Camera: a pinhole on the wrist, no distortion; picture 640 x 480 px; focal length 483.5 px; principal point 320.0 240.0 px. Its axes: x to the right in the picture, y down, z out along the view. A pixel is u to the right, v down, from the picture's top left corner.
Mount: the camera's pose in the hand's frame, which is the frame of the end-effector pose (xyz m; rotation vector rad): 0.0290 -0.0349 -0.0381 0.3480 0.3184 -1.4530
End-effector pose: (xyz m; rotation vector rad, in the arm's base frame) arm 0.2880 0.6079 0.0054 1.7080 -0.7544 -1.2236
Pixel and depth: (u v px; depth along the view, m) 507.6 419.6 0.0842
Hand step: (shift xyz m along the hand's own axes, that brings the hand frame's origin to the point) 0.0632 -0.0969 0.0260
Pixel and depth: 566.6 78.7 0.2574
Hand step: -0.0441 -0.2684 0.1380
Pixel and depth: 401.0 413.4 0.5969
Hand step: 0.2520 -0.3563 0.4709
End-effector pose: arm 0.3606 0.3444 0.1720 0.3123 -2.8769 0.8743
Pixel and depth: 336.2 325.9 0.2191
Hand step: 0.0686 -0.1297 0.1594
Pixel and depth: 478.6 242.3 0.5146
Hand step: 0.0476 -0.4022 0.3595
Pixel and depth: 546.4 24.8 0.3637
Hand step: -0.1160 -0.3545 0.2155
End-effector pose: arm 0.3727 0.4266 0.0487 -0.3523 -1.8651 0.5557
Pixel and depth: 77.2 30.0 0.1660
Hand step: -0.0504 -0.0348 0.1447
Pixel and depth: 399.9 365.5 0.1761
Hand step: 0.0774 -0.1308 0.1116
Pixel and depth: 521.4 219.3 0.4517
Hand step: 0.0276 -0.3953 0.2935
